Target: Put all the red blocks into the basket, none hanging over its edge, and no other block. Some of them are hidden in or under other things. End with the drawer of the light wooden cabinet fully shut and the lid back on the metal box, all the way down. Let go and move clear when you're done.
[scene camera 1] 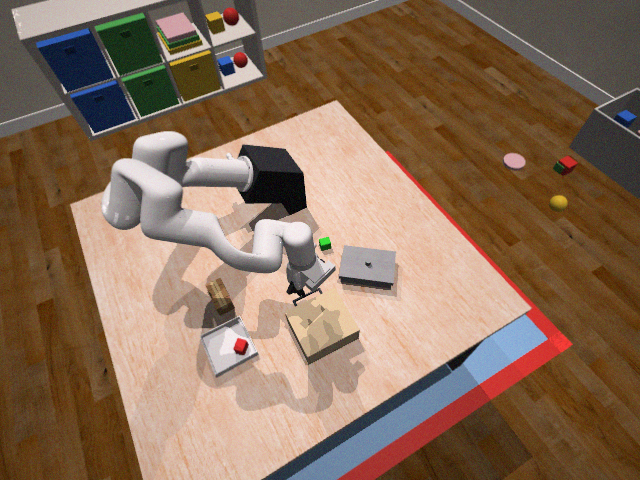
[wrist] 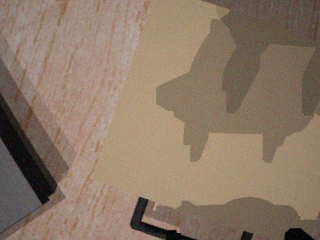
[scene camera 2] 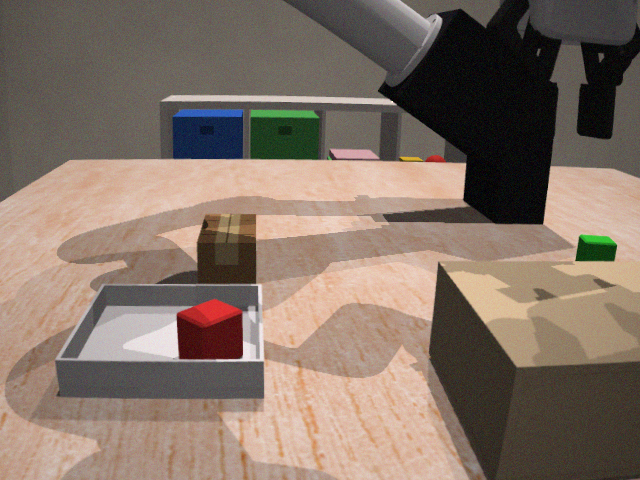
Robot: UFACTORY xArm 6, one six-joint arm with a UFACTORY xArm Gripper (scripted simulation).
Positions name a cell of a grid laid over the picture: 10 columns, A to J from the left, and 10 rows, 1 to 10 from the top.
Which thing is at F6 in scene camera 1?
A grey lid.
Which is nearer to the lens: the light wooden cabinet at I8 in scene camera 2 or the red block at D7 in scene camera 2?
The light wooden cabinet.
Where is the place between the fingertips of my gripper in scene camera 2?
At I3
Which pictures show the light wooden cabinet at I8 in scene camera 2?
Scene camera 1, the wrist view and scene camera 2: all of them.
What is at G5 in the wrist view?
A light wooden cabinet.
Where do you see a grey basket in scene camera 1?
D8
